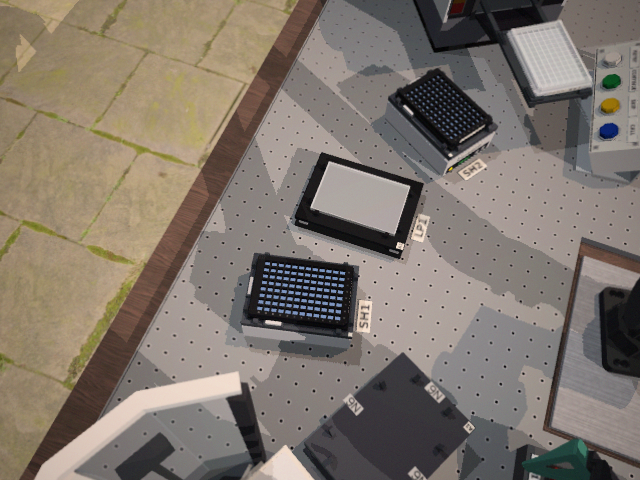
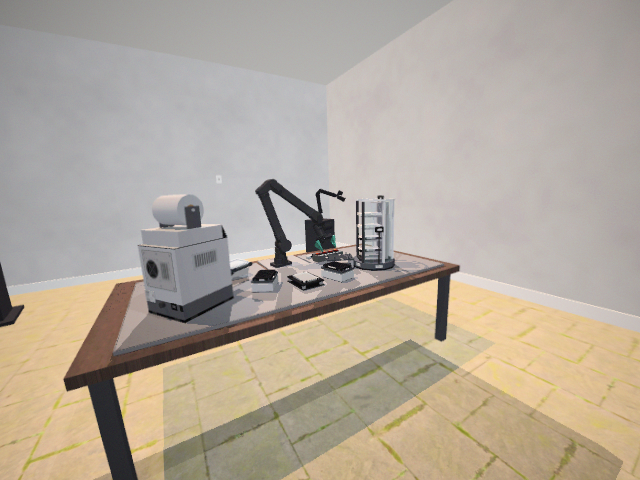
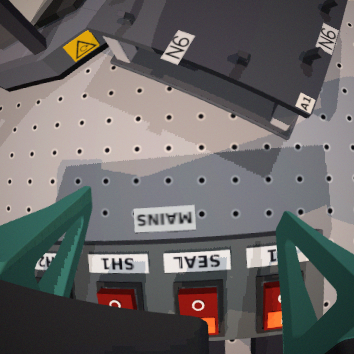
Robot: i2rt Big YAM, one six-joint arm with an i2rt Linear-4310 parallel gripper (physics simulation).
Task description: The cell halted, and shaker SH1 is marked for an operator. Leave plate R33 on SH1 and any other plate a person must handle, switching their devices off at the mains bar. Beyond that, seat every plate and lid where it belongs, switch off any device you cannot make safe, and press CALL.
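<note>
My gripper is open and empty above the mains bar. The fingers span the red SH1 switch and SEAL switch; the right finger partly covers the H1 switch. Orange shows on SEAL and H1; SH1's lower half is hidden. A dark plate with blue wells sits on shaker SH1. Another dark plate sits on SH2. A flat pale grey piece lies on LP1. A white plate rests on a dark tray. The blue CALL button is on the panel.
The raised dark N6 stand is just beyond the mains bar. A clear-walled carousel stands beside it. The boxy white machine with a roll stands at the table's other end.
</note>
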